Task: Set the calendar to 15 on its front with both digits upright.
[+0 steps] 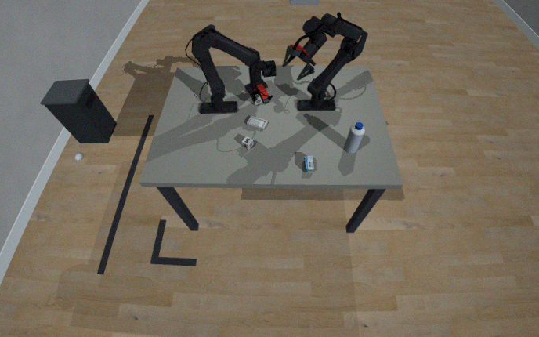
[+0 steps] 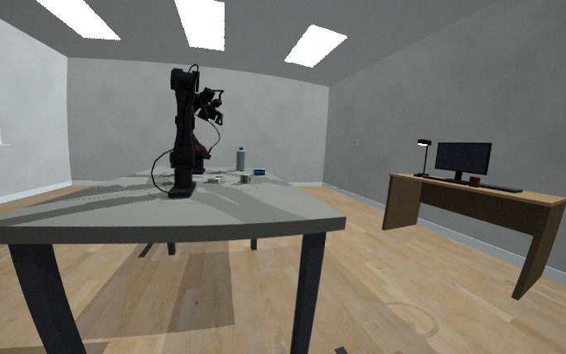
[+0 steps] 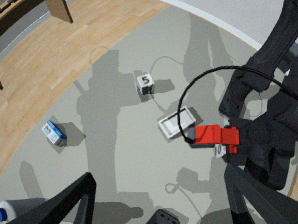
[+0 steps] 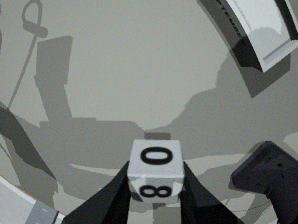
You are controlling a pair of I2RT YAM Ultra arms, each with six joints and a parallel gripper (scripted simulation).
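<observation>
My right hand is 150 mm short of the white calendar tray and 30 mm above it. From my right hand the other things lie so: white digit cube 10 mm below.
</observation>
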